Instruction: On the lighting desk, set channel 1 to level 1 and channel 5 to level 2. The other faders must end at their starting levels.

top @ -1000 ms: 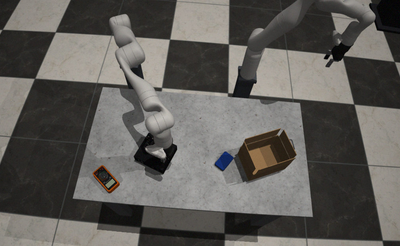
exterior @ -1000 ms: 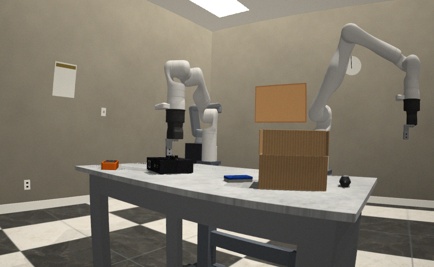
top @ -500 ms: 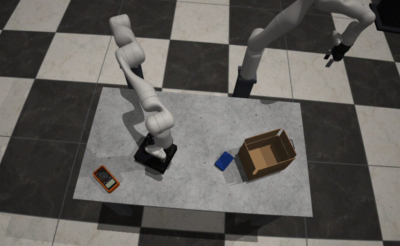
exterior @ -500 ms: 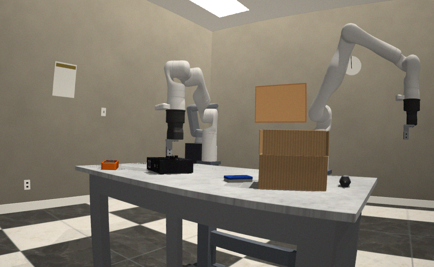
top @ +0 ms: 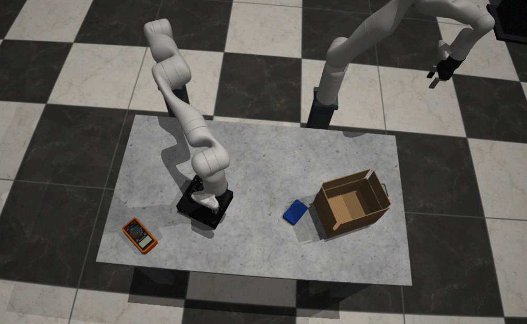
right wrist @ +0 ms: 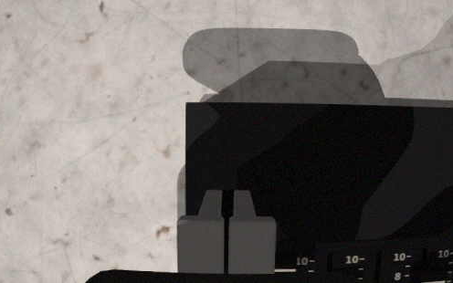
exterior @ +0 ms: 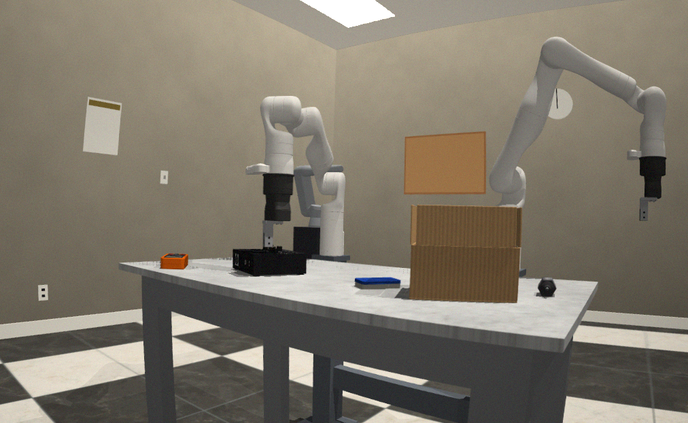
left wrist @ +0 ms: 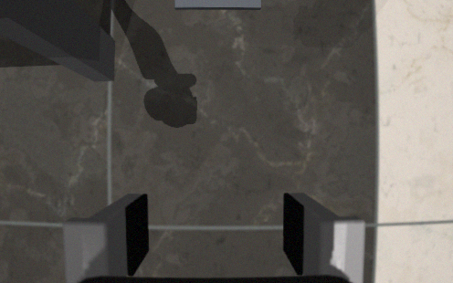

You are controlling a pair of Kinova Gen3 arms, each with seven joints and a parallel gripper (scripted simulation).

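Right now the channel 1 fader is 2 cm behind my right hand, 1 cm to the left of it and 2 cm below it. The rest, counted from my right hand: channel 3 fader 5 cm behind, 3 cm to the right, 2 cm below; channel 2 fader 3 cm behind, 1 cm to the right, 2 cm below; channel 4 fader 8 cm behind, 4 cm to the right, 2 cm below.
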